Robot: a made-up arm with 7 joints.
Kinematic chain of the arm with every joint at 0, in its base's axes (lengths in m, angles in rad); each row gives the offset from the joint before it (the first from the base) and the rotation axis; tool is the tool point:
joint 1: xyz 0 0 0.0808 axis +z
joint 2: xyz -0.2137 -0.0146 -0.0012 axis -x
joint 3: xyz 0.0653 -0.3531 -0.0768 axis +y
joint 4: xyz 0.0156 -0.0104 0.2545 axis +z
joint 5: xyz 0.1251 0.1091 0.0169 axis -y
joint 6: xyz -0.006 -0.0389 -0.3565 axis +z
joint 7: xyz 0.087 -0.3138 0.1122 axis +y
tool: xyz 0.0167 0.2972 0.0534
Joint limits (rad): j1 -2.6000..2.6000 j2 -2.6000..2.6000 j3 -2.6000..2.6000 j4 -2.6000..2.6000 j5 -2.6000..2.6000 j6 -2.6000..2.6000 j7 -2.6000..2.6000
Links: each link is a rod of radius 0.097 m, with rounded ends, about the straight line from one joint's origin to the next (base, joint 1, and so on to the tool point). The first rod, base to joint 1, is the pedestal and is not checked.
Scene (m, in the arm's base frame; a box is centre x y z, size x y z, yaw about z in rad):
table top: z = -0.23
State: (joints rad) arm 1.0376 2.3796 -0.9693 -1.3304 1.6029 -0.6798 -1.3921
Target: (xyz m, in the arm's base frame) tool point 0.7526 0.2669 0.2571
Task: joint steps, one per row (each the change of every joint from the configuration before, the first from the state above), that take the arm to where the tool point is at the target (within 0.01 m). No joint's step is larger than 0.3 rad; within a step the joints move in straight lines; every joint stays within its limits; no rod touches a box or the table.
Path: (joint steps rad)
1: 0.2243 -0.2879 -0.1322 -0.1450 -0.0290 -0.0109 -0.0057
2: 0.2244 -0.2879 -0.1322 -0.1450 -0.0290 -0.0108 -0.0056
3: 0.2243 -0.2879 -0.1322 -0.1451 -0.0290 -0.0109 -0.0057
4: 0.2244 -0.2879 -0.1321 -0.1450 -0.0290 -0.0108 -0.0056
5: 0.2243 -0.2878 -0.1322 -0.1450 -0.0290 -0.0109 -0.0057
6: 0.2243 -0.2879 -0.1322 -0.1450 -0.0291 -0.0109 -0.0057

